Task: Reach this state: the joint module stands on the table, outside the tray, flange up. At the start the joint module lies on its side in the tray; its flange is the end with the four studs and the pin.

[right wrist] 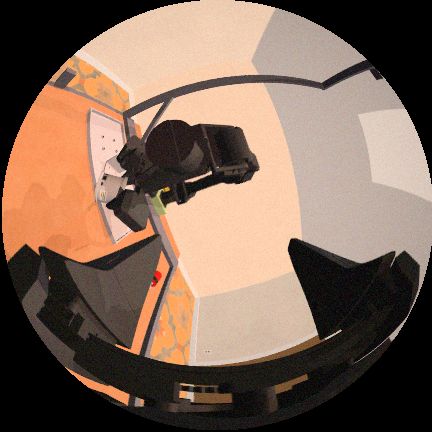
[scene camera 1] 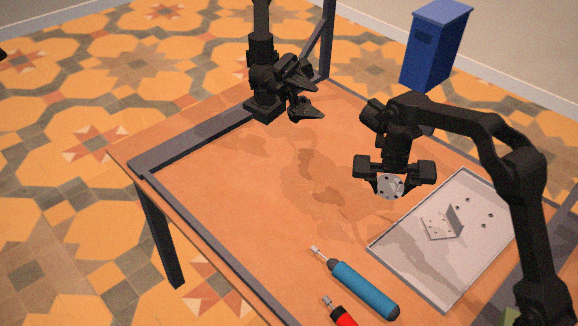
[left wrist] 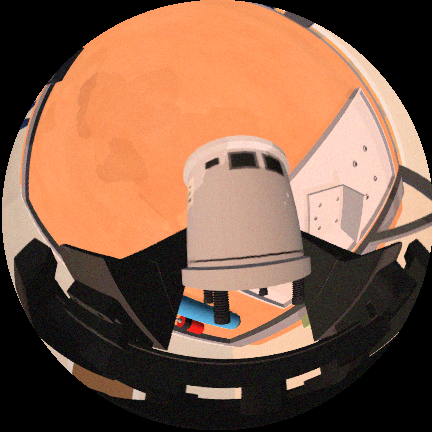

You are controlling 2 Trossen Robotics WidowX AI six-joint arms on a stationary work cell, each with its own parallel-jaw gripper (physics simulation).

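Places are measured from the left arm's base along level axes (x left, y back, z up), in centimetres.
Pixels of known places: left gripper, fingertip midpoint: (right wrist: 110,195) (scene camera 1: 388,194) (left wrist: 242,232); right gripper, fingertip midpoint: (right wrist: 228,243) (scene camera 1: 320,104); left arm's base, origin of the base link: (right wrist: 162,198); right arm's base, origin of the base link: (scene camera 1: 264,101).
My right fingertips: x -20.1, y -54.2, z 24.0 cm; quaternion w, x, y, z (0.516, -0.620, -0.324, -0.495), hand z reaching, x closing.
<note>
Ahead of a thing's pixels: the offset from my right fingertips to its top centre. Level surfaces: height alone.
The joint module @[dy +18.9, dx -1.4, dz -14.8 cm] (scene camera 1: 390,186) (left wrist: 245,220) (right wrist: 111,187) is a pale grey cylinder with dark windows. My left gripper (scene camera 1: 391,191) (left wrist: 242,232) is shut on it, with one finger on each side. It is tilted above the table @[dz -29.7 cm] (scene camera 1: 225,200); its studded flange faces the scene camera, and the studs point toward the bottom of the left wrist view. The module is beside the tray @[dy +36.8, dx -4.1, dz -28.1 cm] (scene camera 1: 440,292) (left wrist: 345,135) (right wrist: 102,122), past its left corner in the scene view. The gap beneath it is hard to judge. My right gripper (scene camera 1: 320,103) (right wrist: 228,243) is open and empty, far from the module.
A metal angle bracket (scene camera 1: 442,225) (left wrist: 327,210) and several small dark-centred spots are in the tray. A blue-handled screwdriver (scene camera 1: 365,290) (left wrist: 215,313) and a red-handled tool @[dy +19.0, dx +30.1, dz -26.3 cm] (scene camera 1: 344,316) (left wrist: 192,325) (right wrist: 157,278) lie near the front. A dark frame edges the table.
</note>
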